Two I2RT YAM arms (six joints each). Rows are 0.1 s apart.
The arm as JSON. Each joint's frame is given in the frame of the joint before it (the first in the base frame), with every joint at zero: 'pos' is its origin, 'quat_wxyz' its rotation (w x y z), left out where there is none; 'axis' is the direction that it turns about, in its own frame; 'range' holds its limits. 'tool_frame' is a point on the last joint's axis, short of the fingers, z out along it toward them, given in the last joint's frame.
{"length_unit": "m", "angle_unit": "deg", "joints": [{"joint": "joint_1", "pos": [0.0, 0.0, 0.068], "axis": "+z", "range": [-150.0, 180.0]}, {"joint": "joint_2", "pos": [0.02, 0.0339, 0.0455], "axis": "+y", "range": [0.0, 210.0]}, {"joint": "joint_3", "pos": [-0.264, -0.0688, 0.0], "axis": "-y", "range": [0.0, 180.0]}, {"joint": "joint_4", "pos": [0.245, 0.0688, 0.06], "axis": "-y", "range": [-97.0, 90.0]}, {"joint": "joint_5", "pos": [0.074, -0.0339, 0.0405], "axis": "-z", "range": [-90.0, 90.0]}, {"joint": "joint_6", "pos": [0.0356, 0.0, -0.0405], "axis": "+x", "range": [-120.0, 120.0]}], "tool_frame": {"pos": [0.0, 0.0, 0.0], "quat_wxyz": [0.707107, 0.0, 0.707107, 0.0]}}
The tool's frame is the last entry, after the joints.
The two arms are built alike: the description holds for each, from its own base.
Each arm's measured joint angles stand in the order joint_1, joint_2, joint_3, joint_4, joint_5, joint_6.
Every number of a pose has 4 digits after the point. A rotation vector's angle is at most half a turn.
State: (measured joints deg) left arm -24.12 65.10 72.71 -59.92 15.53 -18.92; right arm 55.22 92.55 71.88 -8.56 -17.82 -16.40
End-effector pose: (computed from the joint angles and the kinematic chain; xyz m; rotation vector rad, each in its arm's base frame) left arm 0.1877 -0.0945 0.3592 0.2344 2.5440 -0.6432; right arm 0.2057 0.3153 0.2942 -1.4046 1.6123 0.7298
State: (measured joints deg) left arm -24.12 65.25 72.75 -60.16 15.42 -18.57; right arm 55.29 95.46 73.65 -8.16 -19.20 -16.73
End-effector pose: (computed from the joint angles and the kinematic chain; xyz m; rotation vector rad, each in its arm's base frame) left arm 0.1880 -0.0946 0.3586 0.2406 2.5485 -0.6369; right arm 0.2114 0.3257 0.2872 -1.4287 1.6097 0.7506
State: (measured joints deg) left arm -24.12 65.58 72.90 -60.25 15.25 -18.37; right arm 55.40 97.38 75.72 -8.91 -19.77 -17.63
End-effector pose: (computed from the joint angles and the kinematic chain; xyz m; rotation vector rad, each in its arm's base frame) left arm 0.1892 -0.0950 0.3582 0.2433 2.5522 -0.6307; right arm 0.2151 0.3331 0.2860 -1.4517 1.6013 0.7519
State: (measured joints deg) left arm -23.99 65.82 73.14 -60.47 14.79 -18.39; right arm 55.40 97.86 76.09 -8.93 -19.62 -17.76
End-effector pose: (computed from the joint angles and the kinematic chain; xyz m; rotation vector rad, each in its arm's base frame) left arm 0.1902 -0.0946 0.3583 0.2360 2.5557 -0.6191; right arm 0.2164 0.3347 0.2850 -1.4531 1.6024 0.7476
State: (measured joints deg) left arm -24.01 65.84 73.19 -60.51 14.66 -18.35; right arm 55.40 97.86 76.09 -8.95 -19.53 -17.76
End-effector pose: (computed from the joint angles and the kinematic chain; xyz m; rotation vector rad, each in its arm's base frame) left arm 0.1902 -0.0946 0.3584 0.2363 2.5555 -0.6161; right arm 0.2164 0.3346 0.2849 -1.4524 1.6034 0.7460
